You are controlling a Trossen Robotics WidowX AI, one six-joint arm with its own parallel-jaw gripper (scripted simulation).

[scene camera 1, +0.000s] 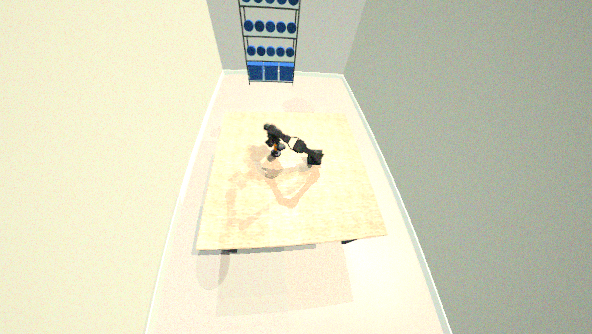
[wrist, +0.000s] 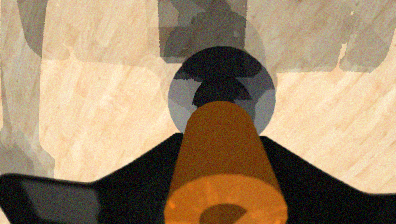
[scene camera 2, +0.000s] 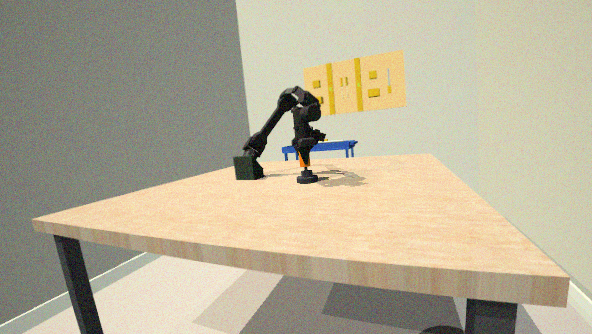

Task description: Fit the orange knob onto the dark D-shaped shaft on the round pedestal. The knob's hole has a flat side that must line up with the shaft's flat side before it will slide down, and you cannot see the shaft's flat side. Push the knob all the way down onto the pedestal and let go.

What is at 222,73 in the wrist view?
A pedestal.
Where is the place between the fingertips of the gripper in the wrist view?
220,141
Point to an orange knob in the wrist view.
222,164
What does the gripper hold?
An orange knob.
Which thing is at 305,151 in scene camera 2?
The gripper.
